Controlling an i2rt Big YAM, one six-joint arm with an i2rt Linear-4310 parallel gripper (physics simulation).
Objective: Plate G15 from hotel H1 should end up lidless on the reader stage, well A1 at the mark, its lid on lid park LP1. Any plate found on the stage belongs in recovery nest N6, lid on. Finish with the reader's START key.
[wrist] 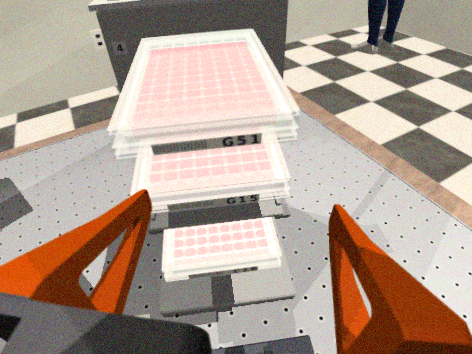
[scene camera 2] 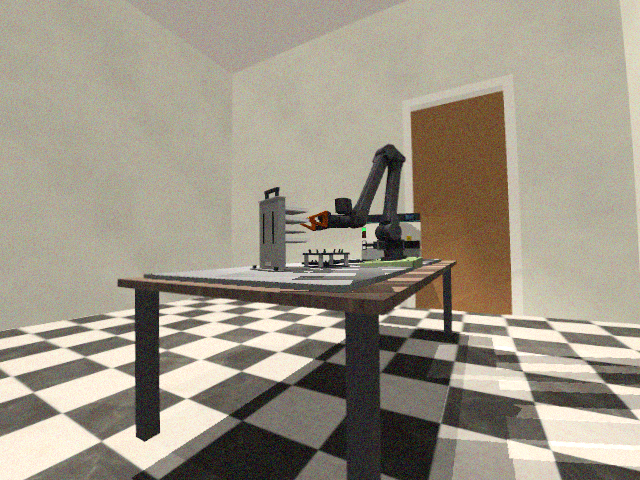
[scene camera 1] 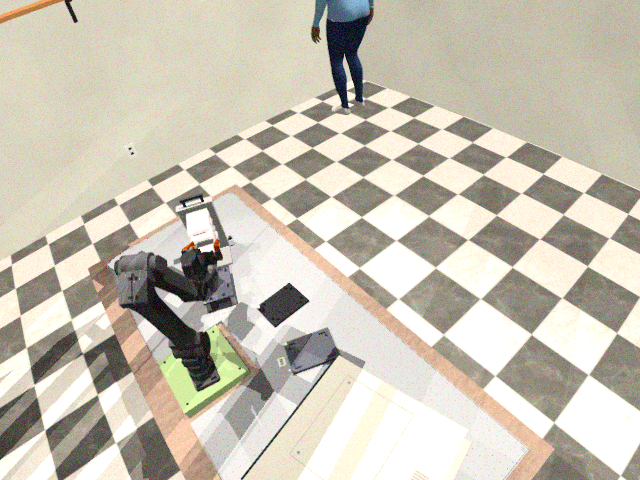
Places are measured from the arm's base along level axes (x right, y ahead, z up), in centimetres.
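Where they show: gripper, fingertip midpoint: [wrist: 238, 205] [scene camera 1: 205, 240]; arm's base, origin of the base link: [scene camera 2: 394, 259] [scene camera 1: 203, 372].
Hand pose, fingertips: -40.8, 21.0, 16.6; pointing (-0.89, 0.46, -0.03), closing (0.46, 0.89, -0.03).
Things, the pixels of their top centre, and the offset from my fingertips, as dx, dy, dz. "spot": a spot on its surface instead.
- top plate, middle of its top: [wrist: 200, 64] [scene camera 1: 197, 221] -7.5, +0.6, +4.5
- Plate G15, middle of its top: [wrist: 205, 111] [scene camera 1: 200, 227] -7.5, +0.6, +1.3
- smaller-looking plate, middle of its top: [wrist: 215, 197] [scene camera 1: 206, 241] -7.4, +0.5, -7.0
- cream reader, middle of its top: [scene camera 1: 354, 456] [scene camera 2: 390, 216] +95.8, +4.1, +10.5
- grey-blue pad, surface spot: [scene camera 1: 311, 352] spot: +53.8, +13.3, -17.8
- black pad, surface spot: [scene camera 1: 283, 304] spot: +30.6, +14.5, -18.0
- low pegged rack, middle of its top: [scene camera 1: 214, 280] [scene camera 2: 326, 249] +10.1, -3.8, -11.4
Hotel H1 [scene camera 1: 224, 227] [scene camera 2: 272, 232] [wrist: 195, 22] is a grey upright tower with a black handle and plates stacked in levels. The top plate [scene camera 1: 199, 219] [wrist: 202, 85] has pink wells and the label G51 at its front. Plate G15 [wrist: 212, 167] sits below it, lidded, its label facing me. A smaller-looking plate [wrist: 220, 242] with round pink wells is lower; its label is unclear. My gripper [scene camera 1: 204, 243] [scene camera 2: 306, 224] [wrist: 238, 205] is open and empty in front of the hotel, fingers wide on either side of the lower plates in the wrist view. No LP1 or N6 marking is readable.
The cream reader [scene camera 1: 372, 428] stands at the table's other end. A grey-blue pad [scene camera 1: 311, 352] lies beside it, a black pad [scene camera 1: 283, 304] nearer the middle. A low pegged rack [scene camera 1: 223, 289] [scene camera 2: 338, 256] stands between hotel and arm base [scene camera 1: 227, 356]. A person [scene camera 1: 348, 51] stands beyond the table.
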